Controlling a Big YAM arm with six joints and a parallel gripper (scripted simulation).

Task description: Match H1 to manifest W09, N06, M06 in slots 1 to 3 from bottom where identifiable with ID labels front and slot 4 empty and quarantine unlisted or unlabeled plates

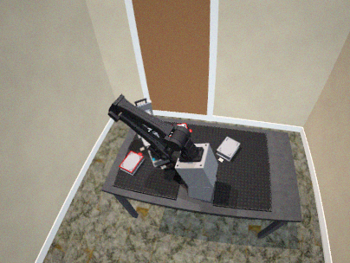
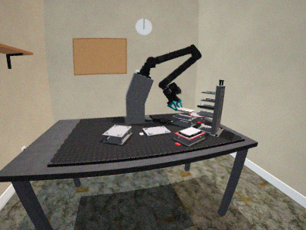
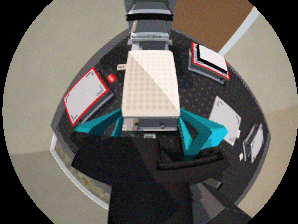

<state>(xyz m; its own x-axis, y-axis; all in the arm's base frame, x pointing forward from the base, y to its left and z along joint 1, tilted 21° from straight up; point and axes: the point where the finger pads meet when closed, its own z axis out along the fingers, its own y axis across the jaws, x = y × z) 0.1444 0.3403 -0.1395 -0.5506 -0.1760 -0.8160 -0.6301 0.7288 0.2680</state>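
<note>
The white well plate lies 5 cm ahead of my hand and 4 cm to the left of it.
</note>
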